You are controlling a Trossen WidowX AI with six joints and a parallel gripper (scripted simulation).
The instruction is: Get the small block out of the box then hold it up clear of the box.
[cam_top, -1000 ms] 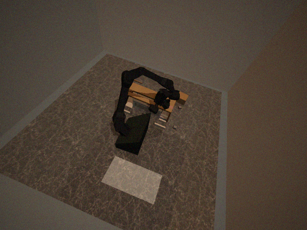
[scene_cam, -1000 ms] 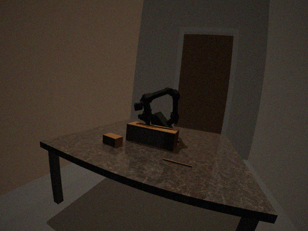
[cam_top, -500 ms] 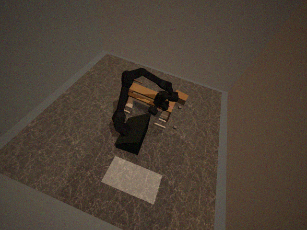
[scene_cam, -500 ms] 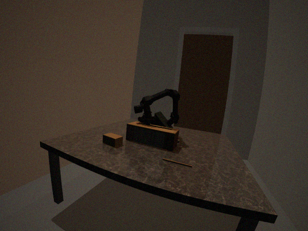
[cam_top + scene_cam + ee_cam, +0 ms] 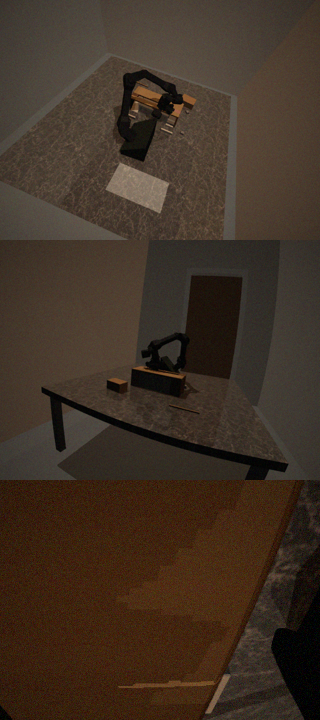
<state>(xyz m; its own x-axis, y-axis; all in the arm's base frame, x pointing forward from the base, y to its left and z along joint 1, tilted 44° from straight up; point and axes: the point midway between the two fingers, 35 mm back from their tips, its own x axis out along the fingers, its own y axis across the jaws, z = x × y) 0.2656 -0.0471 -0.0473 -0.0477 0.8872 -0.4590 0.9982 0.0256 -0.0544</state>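
My gripper tip is 40 mm short of the brown box, 30 mm to the right of it and 20 mm above it. The rest, counted from my gripper tip: brown block: 280 mm ahead, 200 mm to the right, 60 mm below; then thin stick: 320 mm ahead, 280 mm to the left, 80 mm below.
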